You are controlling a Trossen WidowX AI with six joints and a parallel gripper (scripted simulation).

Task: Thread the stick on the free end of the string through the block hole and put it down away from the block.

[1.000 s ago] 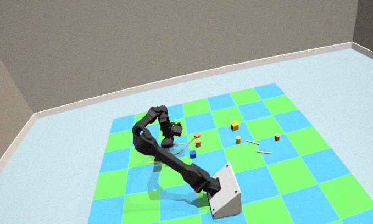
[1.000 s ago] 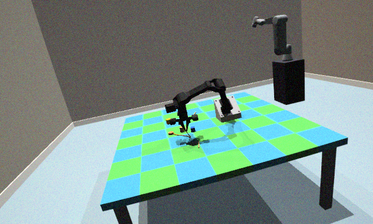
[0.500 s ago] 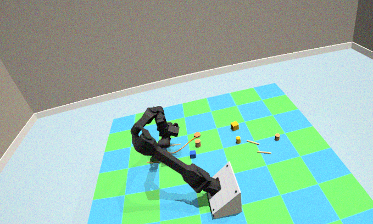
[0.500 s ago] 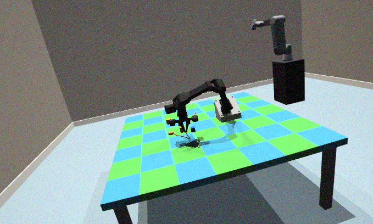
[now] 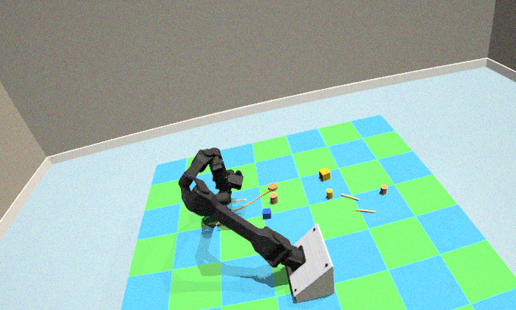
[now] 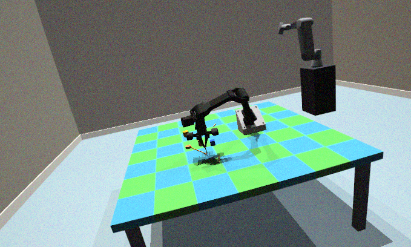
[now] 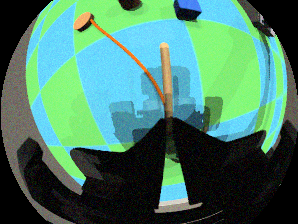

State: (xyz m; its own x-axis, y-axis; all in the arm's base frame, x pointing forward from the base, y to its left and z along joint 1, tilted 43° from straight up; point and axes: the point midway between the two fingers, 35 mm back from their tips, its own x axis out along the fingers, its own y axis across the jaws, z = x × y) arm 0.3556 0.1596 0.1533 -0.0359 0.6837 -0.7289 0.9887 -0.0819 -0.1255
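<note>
Right now my gripper tip is 7 cm past the blue block, 14 cm to the left of it and 4 cm above it. Round my gripper tip: thin wooden stick (1 cm to the right); then brown cylinder (1 cm ahead, 18 cm to the right, 4 cm below); then round wooden button (9 cm ahead, 19 cm to the right, 5 cm below).
</note>
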